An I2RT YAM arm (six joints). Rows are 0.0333 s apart.
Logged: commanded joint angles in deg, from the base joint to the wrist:
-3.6 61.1 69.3 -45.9 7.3 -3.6
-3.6 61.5 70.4 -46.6 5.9 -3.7
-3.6 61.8 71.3 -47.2 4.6 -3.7
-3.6 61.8 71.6 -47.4 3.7 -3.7
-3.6 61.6 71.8 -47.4 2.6 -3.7
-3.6 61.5 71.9 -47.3 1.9 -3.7
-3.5 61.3 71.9 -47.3 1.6 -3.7
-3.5 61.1 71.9 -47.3 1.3 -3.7
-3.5 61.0 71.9 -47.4 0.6 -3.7
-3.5 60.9 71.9 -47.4 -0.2 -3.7
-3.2 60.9 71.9 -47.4 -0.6 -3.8
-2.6 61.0 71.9 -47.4 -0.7 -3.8
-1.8 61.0 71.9 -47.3 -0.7 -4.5
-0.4 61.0 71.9 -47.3 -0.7 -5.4
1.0 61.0 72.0 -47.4 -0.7 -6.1
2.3 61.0 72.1 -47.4 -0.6 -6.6
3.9 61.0 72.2 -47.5 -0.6 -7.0
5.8 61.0 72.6 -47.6 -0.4 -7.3
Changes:
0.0 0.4 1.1 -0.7 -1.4 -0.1
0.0 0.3 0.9 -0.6 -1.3 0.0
0.0 0.0 0.3 -0.2 -0.9 0.0
0.0 -0.2 0.2 0.0 -1.1 0.0
0.0 -0.1 0.1 0.1 -0.7 0.0
0.1 -0.2 0.0 0.0 -0.3 0.0
0.0 -0.2 0.0 0.0 -0.3 0.0
0.0 -0.1 0.0 -0.1 -0.7 0.0
0.0 -0.1 0.0 0.0 -0.8 0.0
0.3 0.0 0.0 0.0 -0.4 -0.1
0.6 0.1 0.0 0.0 -0.1 0.0
0.8 0.0 0.0 0.1 0.0 -0.7
1.4 0.0 0.0 0.0 0.0 -0.9
1.4 0.0 0.1 -0.1 0.0 -0.7
1.3 0.0 0.1 0.0 0.1 -0.5
1.6 0.0 0.1 -0.1 0.0 -0.4
1.9 0.0 0.4 -0.1 0.2 -0.3

